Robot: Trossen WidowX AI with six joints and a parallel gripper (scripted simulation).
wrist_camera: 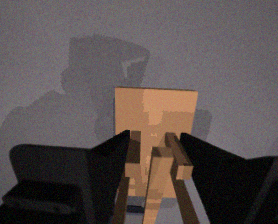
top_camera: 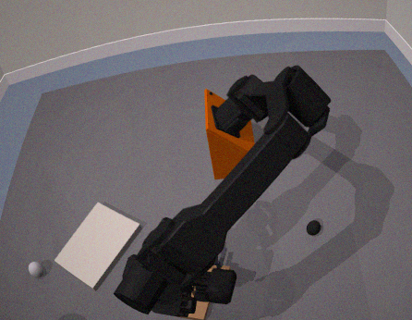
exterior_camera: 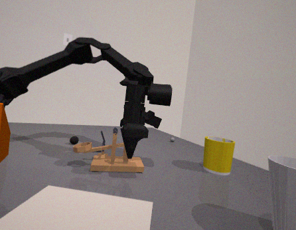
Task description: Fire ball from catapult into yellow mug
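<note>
My gripper tip is now 27 cm to the right of the black ball, 11 cm past it and 2 cm above it. The rest, counted from my gripper tip: wooden catapult 6 cm behind, 4 cm to the left, 2 cm above; flat white sheet 19 cm to the right, 16 cm behind, 2 cm below; yellow mug 27 cm ahead, 10 cm to the right.
</note>
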